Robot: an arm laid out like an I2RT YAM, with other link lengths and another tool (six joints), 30 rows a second.
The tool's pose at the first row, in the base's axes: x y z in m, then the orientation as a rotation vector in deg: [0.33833, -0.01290, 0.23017, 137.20, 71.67, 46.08]
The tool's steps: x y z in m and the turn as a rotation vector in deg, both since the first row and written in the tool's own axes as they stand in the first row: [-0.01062, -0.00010, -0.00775, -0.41, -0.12, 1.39]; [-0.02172, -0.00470, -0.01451, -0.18, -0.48, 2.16]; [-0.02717, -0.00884, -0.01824, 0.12, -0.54, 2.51]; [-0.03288, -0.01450, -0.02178, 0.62, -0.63, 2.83]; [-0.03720, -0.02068, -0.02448, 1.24, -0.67, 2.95]
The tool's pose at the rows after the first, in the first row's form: [0.32865, -0.02143, 0.23272, 138.01, 69.81, 46.51]; [0.31647, -0.02783, 0.23200, 138.85, 68.97, 46.16]; [0.30902, -0.02991, 0.23101, 139.37, 68.76, 46.05]; [0.30059, -0.03134, 0.22899, 140.03, 68.71, 45.80]; [0.29298, -0.03135, 0.22650, 140.62, 68.98, 45.51]
